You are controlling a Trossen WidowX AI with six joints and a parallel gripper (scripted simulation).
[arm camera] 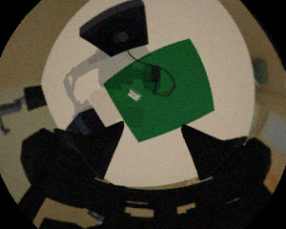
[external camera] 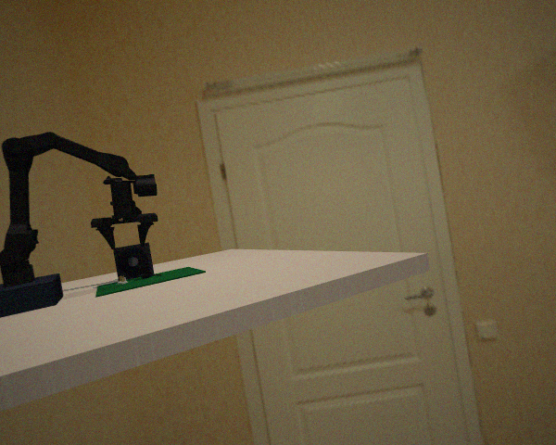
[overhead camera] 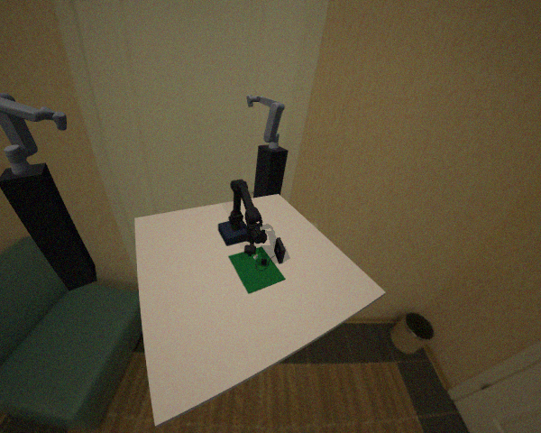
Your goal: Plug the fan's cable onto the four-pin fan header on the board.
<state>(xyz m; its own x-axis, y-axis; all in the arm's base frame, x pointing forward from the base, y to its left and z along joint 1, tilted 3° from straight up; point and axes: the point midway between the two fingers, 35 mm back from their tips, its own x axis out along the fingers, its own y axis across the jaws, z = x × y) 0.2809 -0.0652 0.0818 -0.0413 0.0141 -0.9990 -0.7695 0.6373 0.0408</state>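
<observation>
Right now the dark fan plug is 6 cm ahead of my gripper tip, 7 cm to the left of it and 9 cm below it. From my gripper tip the other things lie so: green board (5 cm ahead, 1 cm to the left, 13 cm below); then pale fan header (2 cm behind, 6 cm to the left, 11 cm below); then black fan (5 cm ahead, 18 cm to the left, 5 cm below).
</observation>
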